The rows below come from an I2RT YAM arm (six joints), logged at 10 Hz.
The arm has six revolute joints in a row. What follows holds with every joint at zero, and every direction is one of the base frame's. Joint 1 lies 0.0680 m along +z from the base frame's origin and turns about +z. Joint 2 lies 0.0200 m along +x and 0.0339 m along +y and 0.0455 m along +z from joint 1 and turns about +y. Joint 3 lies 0.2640 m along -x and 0.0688 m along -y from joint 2 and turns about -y. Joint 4 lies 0.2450 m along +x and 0.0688 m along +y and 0.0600 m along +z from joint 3 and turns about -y. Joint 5 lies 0.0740 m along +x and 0.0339 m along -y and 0.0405 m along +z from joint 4 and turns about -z. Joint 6 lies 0.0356 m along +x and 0.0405 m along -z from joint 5 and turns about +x. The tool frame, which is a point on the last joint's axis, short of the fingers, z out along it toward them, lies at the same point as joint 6; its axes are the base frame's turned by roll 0.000, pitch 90.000 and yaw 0.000 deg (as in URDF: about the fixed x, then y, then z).
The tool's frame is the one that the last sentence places.
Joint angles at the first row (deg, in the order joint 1, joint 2, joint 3, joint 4, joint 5, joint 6):
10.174 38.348 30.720 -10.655 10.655 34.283
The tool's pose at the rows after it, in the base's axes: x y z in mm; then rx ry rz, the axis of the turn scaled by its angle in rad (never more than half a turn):
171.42 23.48 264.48 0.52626 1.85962 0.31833
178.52 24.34 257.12 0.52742 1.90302 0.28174
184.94 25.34 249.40 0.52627 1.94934 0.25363
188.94 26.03 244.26 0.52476 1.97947 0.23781
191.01 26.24 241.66 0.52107 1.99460 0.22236
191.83 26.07 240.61 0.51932 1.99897 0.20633
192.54 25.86 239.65 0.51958 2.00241 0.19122
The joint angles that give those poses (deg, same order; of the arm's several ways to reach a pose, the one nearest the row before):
10.174 40.488 30.720 -10.657 11.617 33.692
10.176 43.266 30.719 -10.545 12.295 33.015
10.174 45.955 30.720 -10.589 12.535 32.512
10.174 47.702 30.720 -10.591 12.578 32.228
10.174 48.622 30.742 -10.589 12.841 31.791
10.176 48.992 30.742 -10.569 13.367 31.376
10.175 49.322 30.741 -10.566 13.912 31.070

